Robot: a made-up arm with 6 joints.
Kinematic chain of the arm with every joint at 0, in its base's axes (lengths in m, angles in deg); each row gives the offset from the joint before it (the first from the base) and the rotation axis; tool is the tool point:
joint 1: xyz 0 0 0.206 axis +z
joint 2: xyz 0 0.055 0 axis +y
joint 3: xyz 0 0 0.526 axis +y
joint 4: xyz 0 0 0.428 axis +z
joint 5: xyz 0 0 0 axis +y
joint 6: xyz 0 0 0.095 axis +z
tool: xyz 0 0 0
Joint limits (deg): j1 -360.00..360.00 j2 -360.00..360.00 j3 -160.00..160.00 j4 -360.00..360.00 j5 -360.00..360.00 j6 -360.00..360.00
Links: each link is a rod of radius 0.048 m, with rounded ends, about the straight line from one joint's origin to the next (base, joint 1, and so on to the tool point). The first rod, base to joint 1, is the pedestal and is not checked.
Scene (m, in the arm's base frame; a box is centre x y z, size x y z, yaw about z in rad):
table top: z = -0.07
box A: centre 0.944 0.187 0.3 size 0.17 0.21 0.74 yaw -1
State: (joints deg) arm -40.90 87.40 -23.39 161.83 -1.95 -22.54
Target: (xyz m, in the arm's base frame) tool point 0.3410 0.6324 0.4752
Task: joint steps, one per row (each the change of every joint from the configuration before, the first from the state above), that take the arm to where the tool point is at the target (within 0.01 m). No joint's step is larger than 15 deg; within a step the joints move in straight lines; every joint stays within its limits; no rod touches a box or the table.
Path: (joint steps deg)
1: 13.07 2.27 -13.05 -6.14 -2.20 10.28
2: 13.06 2.27 -13.05 -6.15 -2.20 10.27
3: 13.07 2.27 -13.04 -6.14 -2.21 10.28
4: 13.06 2.28 -13.05 -6.14 -2.20 10.28
5: 11.31 3.91 -1.97 5.66 6.57 -10.28
6: 11.30 3.90 -1.96 5.66 6.57 -10.28
7: 11.30 3.91 -1.97 5.66 6.57 -10.27
8: 11.31 3.91 -1.96 5.66 6.57 -10.28

